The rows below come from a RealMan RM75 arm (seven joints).
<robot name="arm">
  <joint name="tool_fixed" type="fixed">
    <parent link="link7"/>
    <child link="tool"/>
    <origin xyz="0 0 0" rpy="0 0 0"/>
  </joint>
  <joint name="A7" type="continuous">
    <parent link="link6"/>
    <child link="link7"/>
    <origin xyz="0 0 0.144" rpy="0 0 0"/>
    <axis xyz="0 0 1"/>
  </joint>
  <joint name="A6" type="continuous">
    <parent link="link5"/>
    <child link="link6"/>
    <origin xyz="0 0 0" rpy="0 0 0"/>
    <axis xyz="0 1 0"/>
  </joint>
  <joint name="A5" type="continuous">
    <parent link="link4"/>
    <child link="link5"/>
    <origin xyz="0 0 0.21" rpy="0 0 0"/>
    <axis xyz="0 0 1"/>
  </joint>
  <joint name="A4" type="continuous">
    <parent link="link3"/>
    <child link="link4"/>
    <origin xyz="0 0 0" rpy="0 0 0"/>
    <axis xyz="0 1 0"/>
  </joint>
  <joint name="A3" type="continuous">
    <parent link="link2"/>
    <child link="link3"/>
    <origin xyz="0 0 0.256" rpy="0 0 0"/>
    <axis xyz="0 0 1"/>
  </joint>
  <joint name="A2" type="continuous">
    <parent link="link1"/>
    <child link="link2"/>
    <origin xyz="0 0 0" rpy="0 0 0"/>
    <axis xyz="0 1 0"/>
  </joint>
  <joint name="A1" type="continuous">
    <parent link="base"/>
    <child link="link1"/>
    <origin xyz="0 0 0.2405" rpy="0 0 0"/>
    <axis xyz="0 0 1"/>
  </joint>
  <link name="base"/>
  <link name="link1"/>
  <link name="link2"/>
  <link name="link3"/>
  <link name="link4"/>
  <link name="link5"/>
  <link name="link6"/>
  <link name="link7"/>
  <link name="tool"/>
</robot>
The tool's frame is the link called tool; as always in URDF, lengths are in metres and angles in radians. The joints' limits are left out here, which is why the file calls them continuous.
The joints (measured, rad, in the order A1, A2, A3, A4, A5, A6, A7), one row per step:
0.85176 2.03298 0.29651 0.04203 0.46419 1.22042 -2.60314
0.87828 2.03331 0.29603 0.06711 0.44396 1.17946 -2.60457
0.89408 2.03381 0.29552 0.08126 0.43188 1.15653 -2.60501
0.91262 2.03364 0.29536 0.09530 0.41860 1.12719 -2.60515
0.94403 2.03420 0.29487 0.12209 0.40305 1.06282 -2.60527
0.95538 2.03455 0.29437 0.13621 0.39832 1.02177 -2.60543
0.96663 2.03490 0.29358 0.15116 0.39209 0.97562 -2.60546
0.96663 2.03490 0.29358 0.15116 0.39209 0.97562 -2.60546
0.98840 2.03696 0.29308 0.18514 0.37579 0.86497 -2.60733
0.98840 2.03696 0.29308 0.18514 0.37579 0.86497 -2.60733
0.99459 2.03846 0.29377 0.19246 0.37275 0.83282 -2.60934
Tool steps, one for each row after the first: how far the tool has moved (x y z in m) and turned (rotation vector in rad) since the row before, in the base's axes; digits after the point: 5 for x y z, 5 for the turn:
-0.00948 0.00318 -0.00713 -0.01295 -0.02582 0.01980
-0.00573 0.00158 -0.00414 -0.00769 -0.01501 0.01281
-0.00586 0.00259 -0.00404 -0.00466 -0.02081 0.01248
-0.00951 0.00525 -0.00737 0.00007 -0.03896 0.01105
-0.00242 0.00262 -0.00372 0.00524 -0.02355 -0.00450
-0.00187 0.00265 -0.00396 0.00644 -0.02795 -0.00593
0.00000 0.00000 0.00000 0.00000 0.00000 0.00000
-0.00232 0.00514 -0.00900 0.01846 -0.06848 -0.01648
0.00000 0.00000 0.00000 0.00000 0.00000 0.00000
-0.00042 0.00177 -0.00222 0.00847 -0.01987 -0.00528

